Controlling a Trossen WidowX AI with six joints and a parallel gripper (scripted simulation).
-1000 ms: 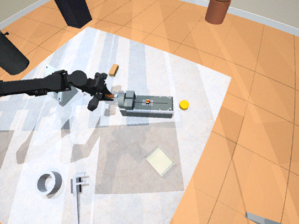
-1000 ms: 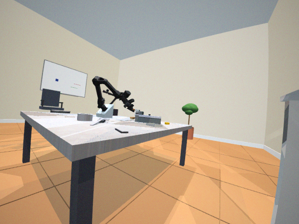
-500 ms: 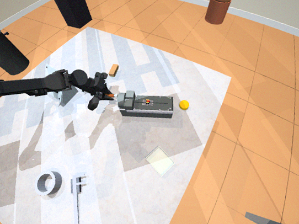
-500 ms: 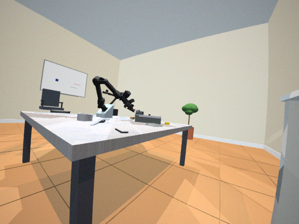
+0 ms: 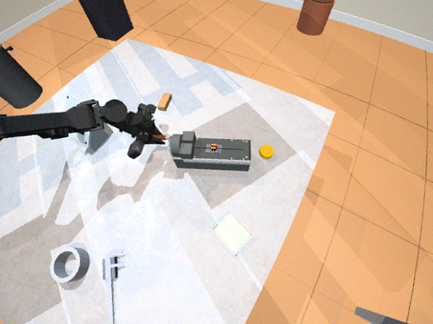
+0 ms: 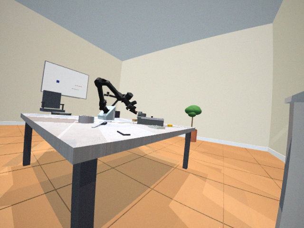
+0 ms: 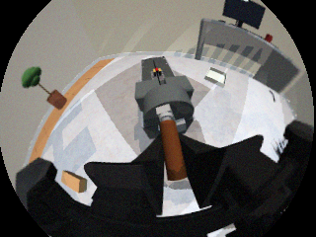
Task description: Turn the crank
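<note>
Right now my gripper tip is 16 cm short of the red pointer, 6 cm to the right of it and 1 cm above it. The rest, counted from my gripper tip: orange-brown crank handle: 2 cm behind, 2 cm above, 1 cm to the right; tan block: 21 cm to the left, 18 cm behind, 8 cm below; yellow disc: 32 cm ahead, 17 cm to the left, 9 cm below.
</note>
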